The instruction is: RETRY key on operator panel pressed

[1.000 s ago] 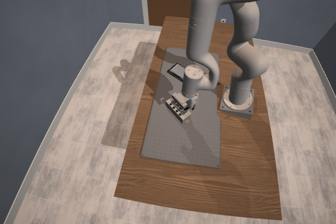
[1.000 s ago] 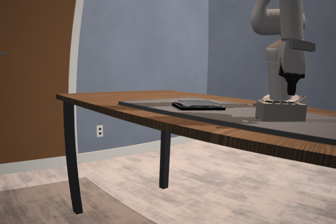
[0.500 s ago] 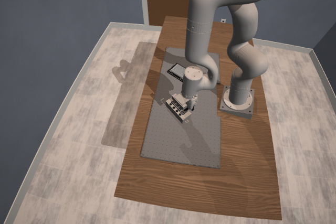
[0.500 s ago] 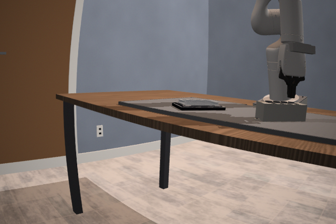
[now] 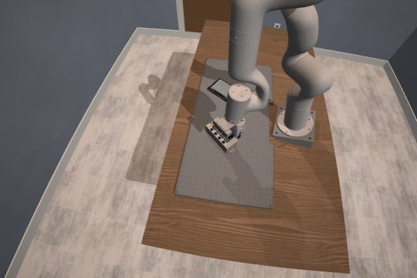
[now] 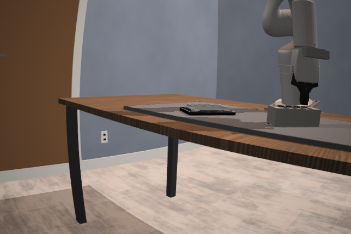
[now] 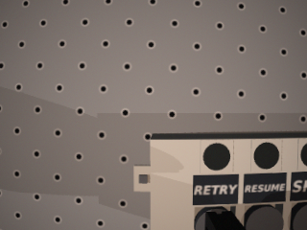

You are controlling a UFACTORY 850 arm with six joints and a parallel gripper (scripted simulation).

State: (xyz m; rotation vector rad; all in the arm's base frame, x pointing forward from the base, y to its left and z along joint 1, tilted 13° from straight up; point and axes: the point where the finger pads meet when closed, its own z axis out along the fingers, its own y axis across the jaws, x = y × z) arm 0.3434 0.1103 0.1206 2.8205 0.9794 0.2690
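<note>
Now: the operator panel 4 cm below my hand, 3 cm to the right of it and 3 cm ahead of it. Round my hand: white ribbed block 35 cm to the right, 6 cm below, 1 cm ahead.
</note>
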